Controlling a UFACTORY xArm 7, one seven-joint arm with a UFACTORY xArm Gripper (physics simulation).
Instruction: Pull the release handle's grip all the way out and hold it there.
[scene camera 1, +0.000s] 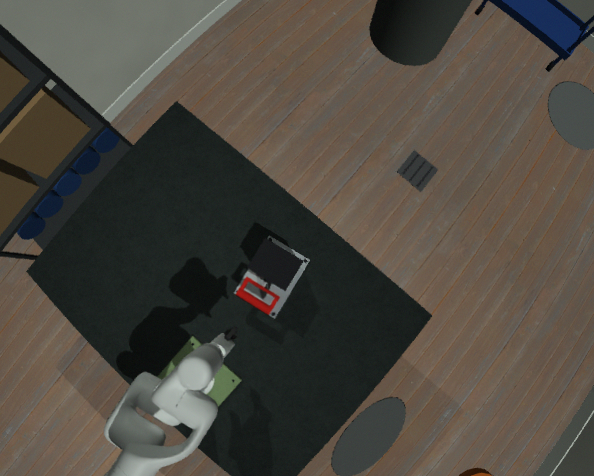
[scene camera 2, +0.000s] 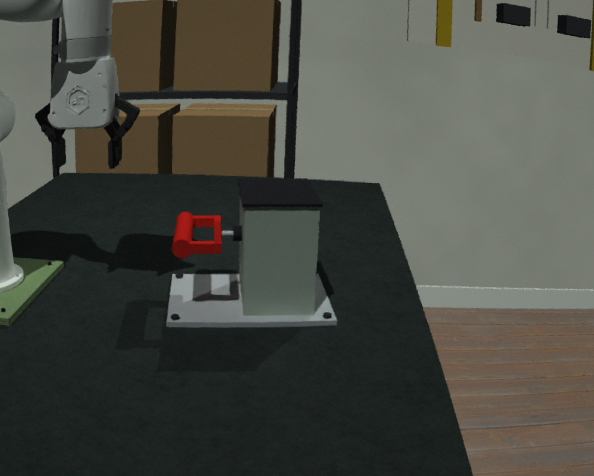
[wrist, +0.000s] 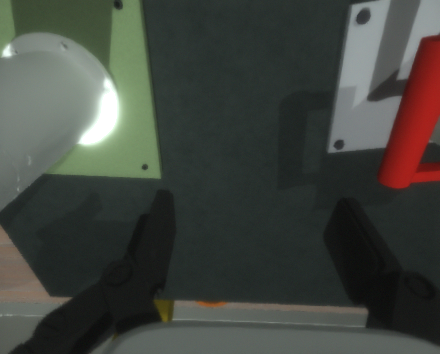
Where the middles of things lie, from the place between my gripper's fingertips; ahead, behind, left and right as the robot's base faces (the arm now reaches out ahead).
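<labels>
Position with respect to the light base plate (scene camera 2: 196, 300): my gripper is 20 cm above it and 24 cm short of it.
</labels>
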